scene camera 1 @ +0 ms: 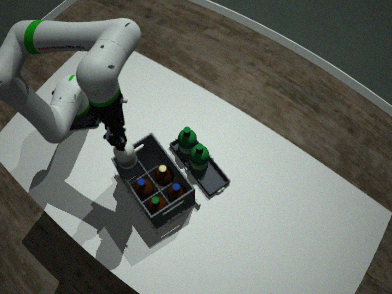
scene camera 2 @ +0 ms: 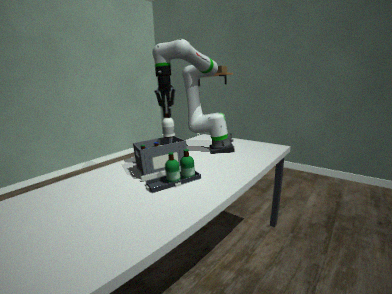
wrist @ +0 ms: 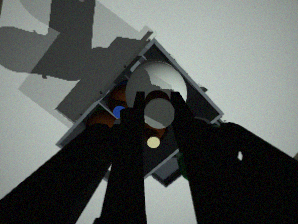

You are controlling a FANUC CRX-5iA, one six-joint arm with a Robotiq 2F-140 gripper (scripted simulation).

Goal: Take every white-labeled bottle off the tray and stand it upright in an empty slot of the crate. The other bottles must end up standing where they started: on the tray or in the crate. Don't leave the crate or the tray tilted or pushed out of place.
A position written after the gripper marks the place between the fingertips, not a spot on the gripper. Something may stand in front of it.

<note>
In view: the gripper (wrist: 157, 104) and a tray (scene camera 1: 212, 177).
</note>
